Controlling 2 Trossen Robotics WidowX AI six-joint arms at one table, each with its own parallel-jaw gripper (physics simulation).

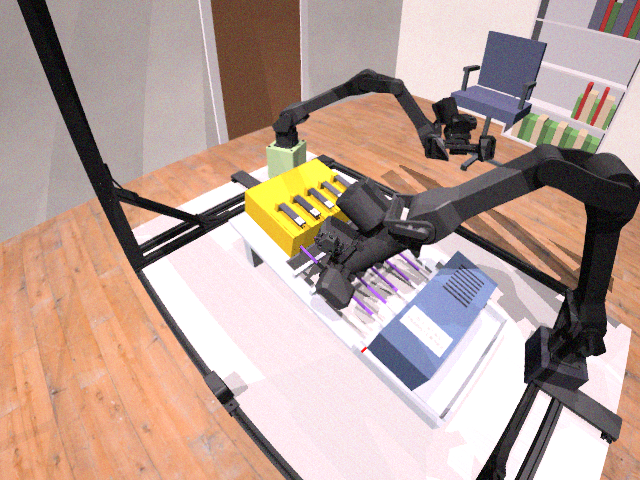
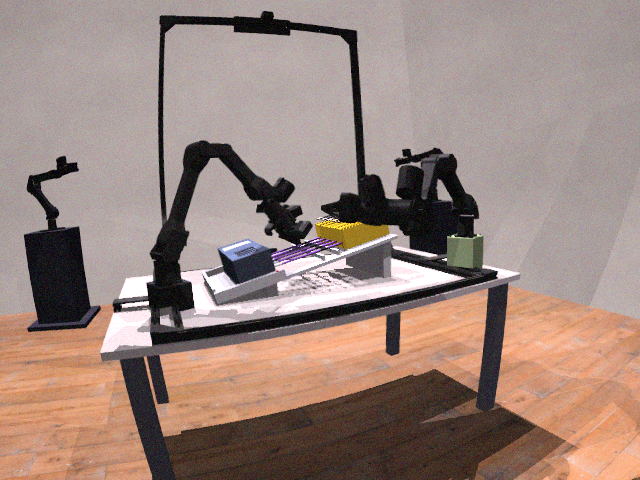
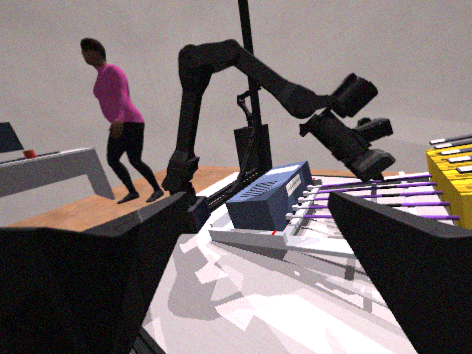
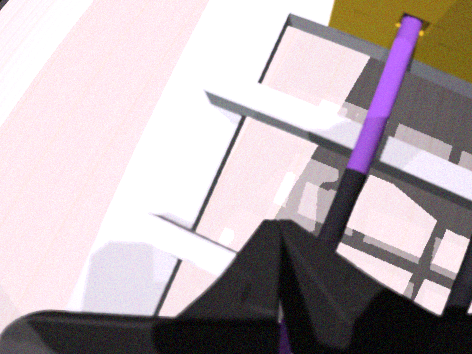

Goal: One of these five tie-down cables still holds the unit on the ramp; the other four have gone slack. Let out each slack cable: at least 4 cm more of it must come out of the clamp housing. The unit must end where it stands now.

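The yellow clamp housing (image 1: 268,227) (image 2: 364,236) (image 3: 457,195) (image 4: 445,42) stands high on the pale ramp (image 1: 423,413) (image 2: 248,290) (image 3: 245,240), with several dark, pale-tipped levers. Several straight purple-and-black cables (image 1: 361,304) (image 4: 382,102) run down to the blue unit (image 1: 439,294) (image 2: 242,264) (image 3: 252,215). Slackness cannot be told. My right gripper (image 1: 319,264) (image 2: 298,243) (image 3: 381,180) (image 4: 275,233) is shut, its tips low beside the outermost cable, below the housing; contact is unclear. My left gripper (image 1: 461,150) (image 2: 324,208) is open and empty, raised away from the ramp.
A red mark (image 1: 363,349) (image 3: 273,232) shows at the ramp's edge by the unit. My right forearm hangs over the cables and hides part of them. A green block (image 1: 284,161) (image 2: 465,251) carries my left arm. Black rails border the table. A person (image 3: 117,95) stands beyond.
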